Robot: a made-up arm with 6 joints.
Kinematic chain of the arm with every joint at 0, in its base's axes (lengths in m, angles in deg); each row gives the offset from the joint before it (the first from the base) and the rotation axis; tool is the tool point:
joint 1: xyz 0 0 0.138 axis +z
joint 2: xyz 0 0.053 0 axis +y
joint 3: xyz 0 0 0.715 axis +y
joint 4: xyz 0 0 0.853 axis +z
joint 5: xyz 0 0 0 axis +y
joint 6: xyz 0 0 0.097 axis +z
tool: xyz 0 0 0
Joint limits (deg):
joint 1: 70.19..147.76
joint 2: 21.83..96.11
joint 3: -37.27..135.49
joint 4: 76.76..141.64
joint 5: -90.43..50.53
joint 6: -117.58..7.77
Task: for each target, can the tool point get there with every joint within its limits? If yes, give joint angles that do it. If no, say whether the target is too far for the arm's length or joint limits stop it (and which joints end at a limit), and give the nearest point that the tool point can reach.
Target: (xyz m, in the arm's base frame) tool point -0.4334 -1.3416 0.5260
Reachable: no: joint limits stop it (at a limit: joint 1, joint 2, joint 3, joint 4, joint 5) | nearest point -0.0532 -0.1153 -0.4928 | short by 1.639 m
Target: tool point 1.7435 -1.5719 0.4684
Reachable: no: too far | nearest point 0.0319 -0.0287 -0.4604 | short by 2.485 m
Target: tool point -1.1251 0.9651 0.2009
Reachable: yes | joints 139.33 57.63 52.75 83.40 -32.48 -5.70
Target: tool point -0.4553 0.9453 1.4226
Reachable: yes | joints 112.10 33.32 10.70 117.69 8.81 -50.41
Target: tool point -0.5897 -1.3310 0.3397
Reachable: no: joint limits stop it (at a limit: joint 1, joint 2, joint 3, joint 4, joint 5) | nearest point -0.0532 -0.1153 -0.4928 | short by 1.568 m
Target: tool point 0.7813 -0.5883 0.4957
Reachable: no: joint limits stop it (at a limit: joint 1, joint 2, joint 3, joint 5) | nearest point 0.0159 -0.0047 -0.4145 | short by 1.325 m
